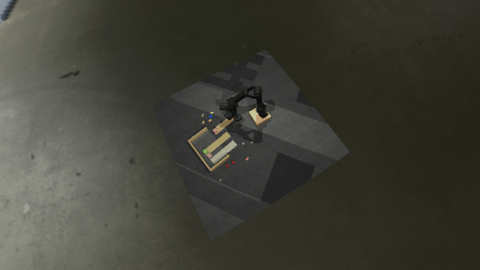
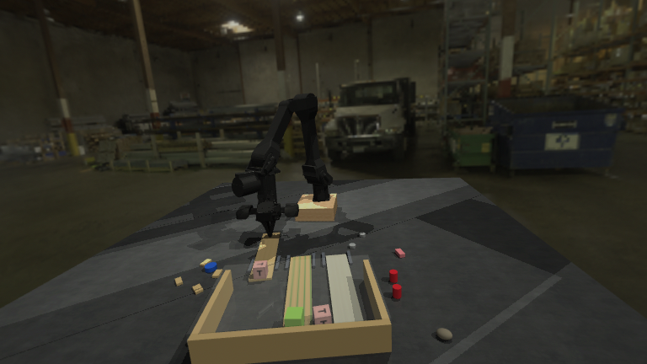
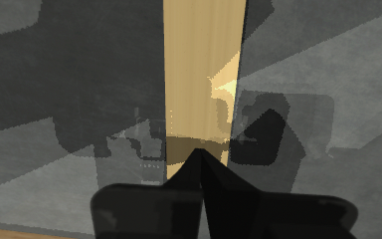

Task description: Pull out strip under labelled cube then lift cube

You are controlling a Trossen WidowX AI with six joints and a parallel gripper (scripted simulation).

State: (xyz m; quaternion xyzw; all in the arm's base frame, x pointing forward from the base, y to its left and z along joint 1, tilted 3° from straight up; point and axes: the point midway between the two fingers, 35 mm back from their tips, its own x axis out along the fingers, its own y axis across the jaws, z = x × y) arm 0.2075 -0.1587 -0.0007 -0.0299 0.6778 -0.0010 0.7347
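My gripper tip is 100 mm short of the tan strip and 10 mm to the right of it. Round my gripper tip: blue disc: 160 mm ahead, 120 mm to the right; then grey pebble: 400 mm ahead, 390 mm to the left; then pink block: 380 mm to the left, 130 mm ahead.
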